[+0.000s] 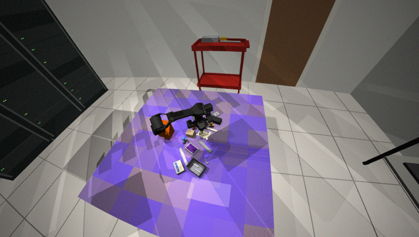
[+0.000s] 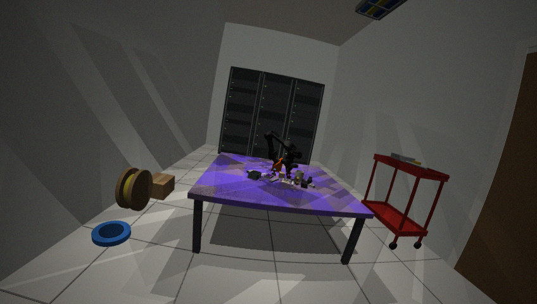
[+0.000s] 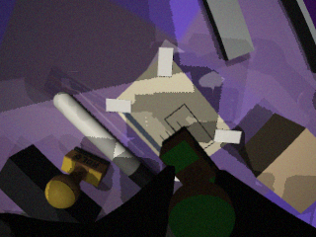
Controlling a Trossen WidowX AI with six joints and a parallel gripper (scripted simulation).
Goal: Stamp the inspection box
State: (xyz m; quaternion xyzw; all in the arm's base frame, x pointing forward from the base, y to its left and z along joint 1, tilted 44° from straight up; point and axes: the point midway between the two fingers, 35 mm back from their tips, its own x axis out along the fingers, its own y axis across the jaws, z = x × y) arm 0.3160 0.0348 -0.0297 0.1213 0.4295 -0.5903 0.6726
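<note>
My gripper tip is now 2 cm short of the card and 8 cm above it. Round my gripper tip: marker: 4 cm ahead, 5 cm to the left, 7 cm below; then green-knobbed stamp: right at my gripper tip; then tan block: 9 cm behind, 3 cm to the right, 5 cm below.
</note>
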